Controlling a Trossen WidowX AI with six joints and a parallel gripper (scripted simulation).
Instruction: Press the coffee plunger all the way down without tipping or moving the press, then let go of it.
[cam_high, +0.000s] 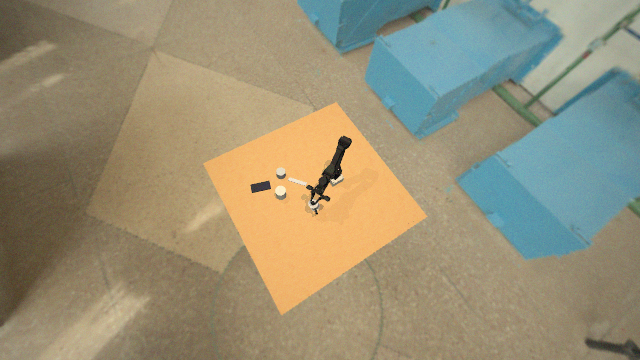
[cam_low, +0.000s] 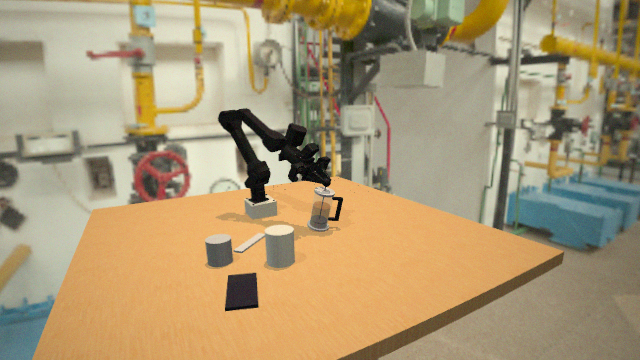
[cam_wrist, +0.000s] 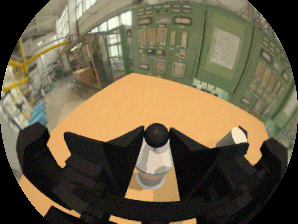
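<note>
The glass coffee press lies 2 cm behind my gripper tip, 1 cm to the left of it and 9 cm below it. Round my gripper tip: flat silver bar: 8 cm behind, 26 cm to the right, 17 cm below; grey cylinder: 2 cm behind, 39 cm to the right, 14 cm below.
</note>
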